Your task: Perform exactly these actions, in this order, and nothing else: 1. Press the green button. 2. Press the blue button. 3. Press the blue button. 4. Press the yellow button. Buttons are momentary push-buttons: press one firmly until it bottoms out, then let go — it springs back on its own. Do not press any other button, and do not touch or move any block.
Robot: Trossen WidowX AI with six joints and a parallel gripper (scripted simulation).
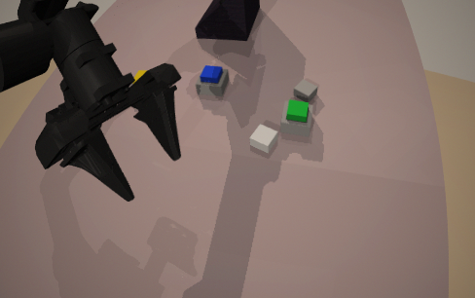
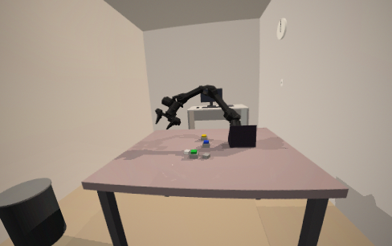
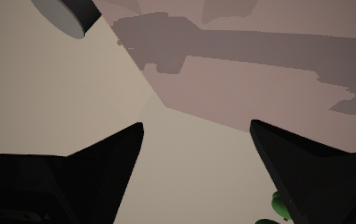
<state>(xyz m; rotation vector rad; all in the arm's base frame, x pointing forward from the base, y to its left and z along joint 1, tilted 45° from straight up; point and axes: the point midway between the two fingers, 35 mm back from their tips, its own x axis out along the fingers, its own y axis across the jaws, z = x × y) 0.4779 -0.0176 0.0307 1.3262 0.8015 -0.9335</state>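
Now: the green button 210 mm behind my gripper tip, 150 mm to the left of it and 120 mm below it. Also, from my gripper tip: yellow button: 290 mm behind, 140 mm to the right, 120 mm below; white block: 170 mm behind, 90 mm to the left, 150 mm below; blue button: 290 mm behind, 10 mm to the right, 120 mm below.
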